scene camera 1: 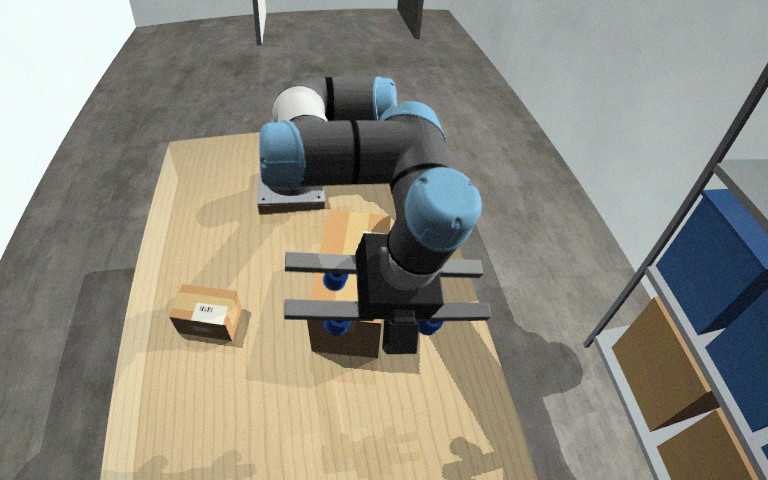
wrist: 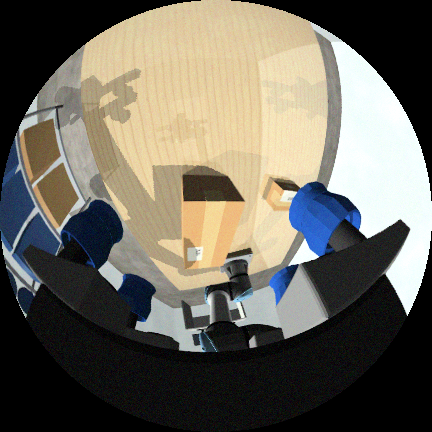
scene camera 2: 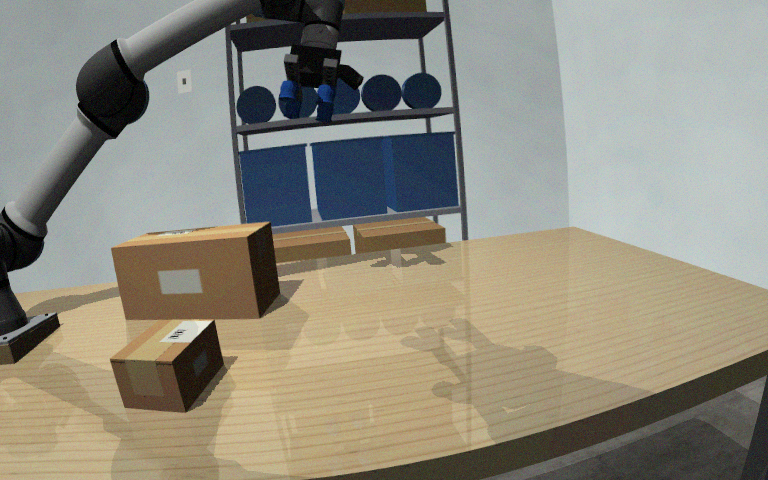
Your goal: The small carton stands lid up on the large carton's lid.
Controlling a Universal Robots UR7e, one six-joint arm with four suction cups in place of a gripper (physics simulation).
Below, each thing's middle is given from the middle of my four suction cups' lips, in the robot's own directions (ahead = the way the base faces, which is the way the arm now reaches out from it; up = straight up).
Right now my suction cup is 270 mm past the large carton (scene camera 2: pixel 225 272), 20 mm to the left of it and 310 mm above it. Also, from my suction cup: small carton (scene camera 2: pixel 166 368): 230 mm behind, 380 mm to the right, 350 mm below.
